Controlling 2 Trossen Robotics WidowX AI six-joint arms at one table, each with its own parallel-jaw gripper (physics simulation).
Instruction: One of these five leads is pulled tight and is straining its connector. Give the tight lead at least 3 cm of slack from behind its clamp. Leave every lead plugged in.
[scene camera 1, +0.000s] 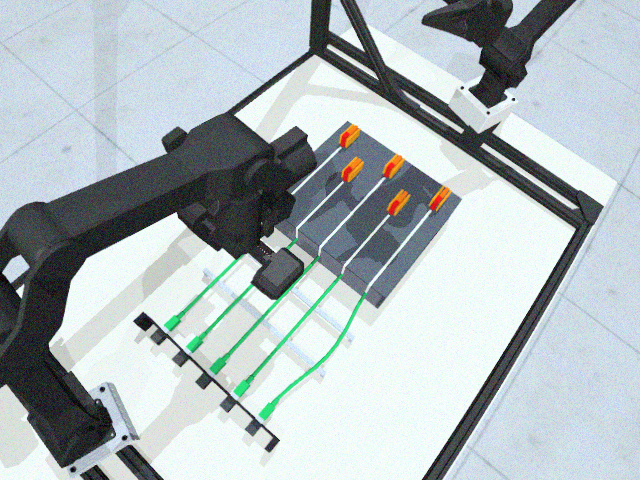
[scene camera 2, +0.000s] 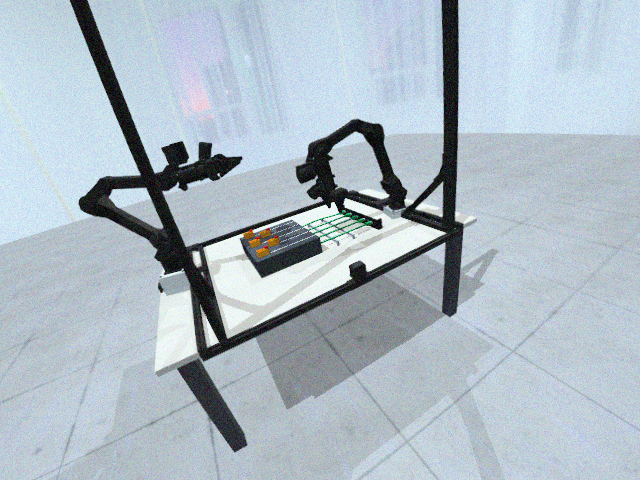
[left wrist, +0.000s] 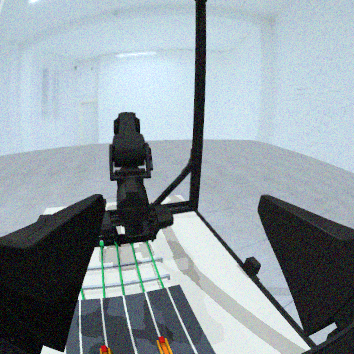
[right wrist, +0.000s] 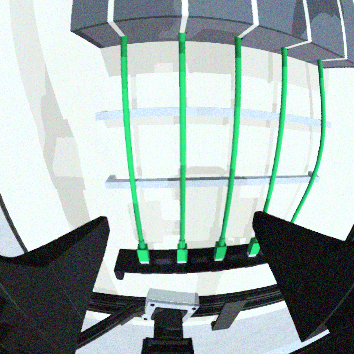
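Seen in the pictures: left gripper, fingertip midpoint: (scene camera 2: 241, 159) (left wrist: 184, 203); right gripper, fingertip midpoint: (scene camera 1: 239, 267) (scene camera 2: 335, 210) (left wrist: 135, 242) (right wrist: 182, 222); left arm's base, origin of the base link: (scene camera 1: 487, 94) (scene camera 2: 175, 268); right arm's base, origin of the base link: (scene camera 1: 88, 428) (scene camera 2: 397, 207) (right wrist: 167, 314).
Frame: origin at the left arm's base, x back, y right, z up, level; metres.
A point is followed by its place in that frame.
Green leads run side by side from a black connector rail (scene camera 1: 272, 442) {z -0.032, x -0.737, y -0.322 m} (right wrist: 125, 260) {z -0.052, x -0.808, y -0.057 m} to a dark grey block (scene camera 1: 416, 178) {z -0.010, x -0.277, y -0.085 m} (scene camera 2: 289, 258) (right wrist: 150, 31) {z -0.045, x -0.534, y -0.031 m}, where they continue white to orange-and-red clamps. The rightmost lead (scene camera 1: 338, 341) {z -0.050, x -0.568, y -0.251 m} (right wrist: 322, 95) {z -0.050, x -0.519, y -0.224 m} bows loosely. The second lead from the left (scene camera 1: 224, 311) {z -0.050, x -0.700, y -0.107 m} (right wrist: 182, 140) {z -0.050, x -0.624, y -0.086 m} looks straight; the other leads look nearly straight, so I cannot tell which is tight. Visible connectors sit at the rail. My right gripper (scene camera 1: 248, 253) {z 0.039, x -0.649, y -0.087 m} (right wrist: 182, 222) {z 0.039, x -0.649, y -0.087 m} is open above the leads; its finger hides the rightmost connector in its wrist view. My left gripper (scene camera 2: 238, 159) {z 0.322, x -0.350, y 0.001 m} (left wrist: 184, 203) {z 0.322, x -0.350, y 0.001 m} is open, high beyond the clamps.
Two pale bars (right wrist: 155, 111) {z -0.055, x -0.605, y -0.054 m} (right wrist: 155, 182) {z -0.055, x -0.676, y -0.072 m} cross beneath the leads between rail and block. The right arm (scene camera 1: 134, 180) {z 0.342, x -0.715, y -0.100 m} covers part of the leftmost lead in scene camera 1. Black frame beams (scene camera 1: 496, 372) {z -0.057, x -0.375, y -0.441 m} edge the white table (scene camera 1: 392, 382) {z -0.076, x -0.526, y -0.354 m}. A black upright (left wrist: 200, 100) {z 0.420, x -1.020, y 0.128 m} stands at a corner.
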